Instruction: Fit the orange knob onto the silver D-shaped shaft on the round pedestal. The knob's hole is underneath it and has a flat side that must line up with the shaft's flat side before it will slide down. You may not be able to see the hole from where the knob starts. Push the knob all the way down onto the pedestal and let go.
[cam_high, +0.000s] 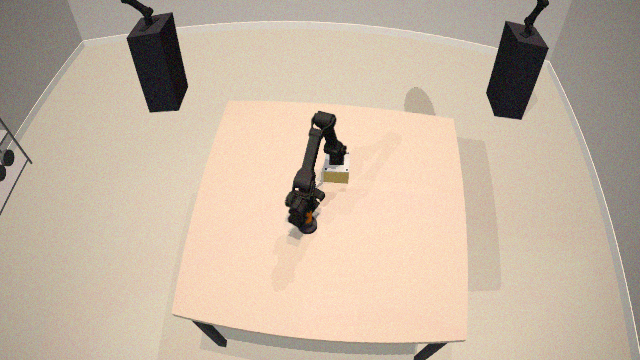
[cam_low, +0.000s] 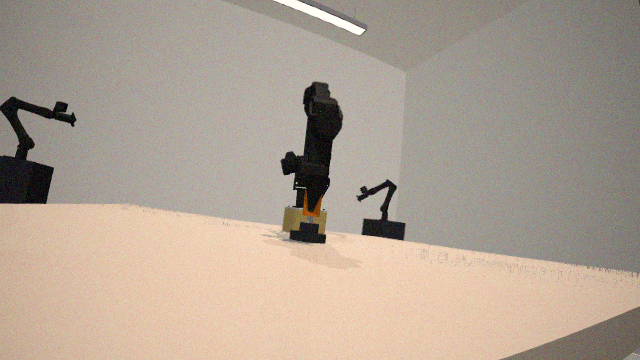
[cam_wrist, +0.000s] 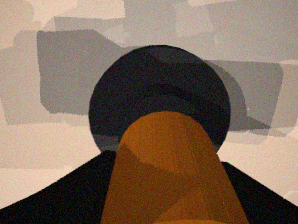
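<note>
Right now my gripper tip is 4 cm above the round pedestal. The rest, counted from my gripper tip: orange knob: 3 cm above.
</note>
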